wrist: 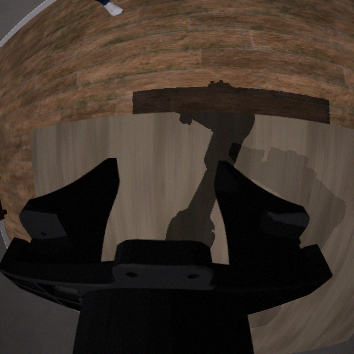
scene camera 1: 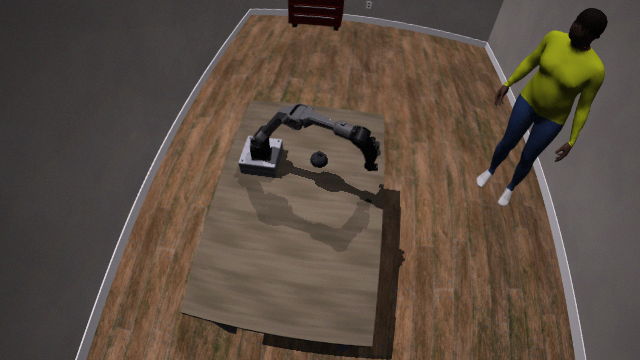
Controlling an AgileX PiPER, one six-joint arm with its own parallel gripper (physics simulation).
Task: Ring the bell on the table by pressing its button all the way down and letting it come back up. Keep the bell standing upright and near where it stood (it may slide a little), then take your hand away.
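Note:
The bell is a small, dark, round shape standing on the table in the scene view, between the robot's base and the gripper. It looks upright; its button is too small to make out. My gripper points down near the table's right edge, to the right of the bell and apart from it. The wrist view shows its two black fingers spread wide with nothing between them. The bell cannot be made out in the wrist view.
The arm's white base stands on the table left of the bell, and the arm arches behind the bell. A person stands on the floor to the right. A red drawer cabinet is at the far wall.

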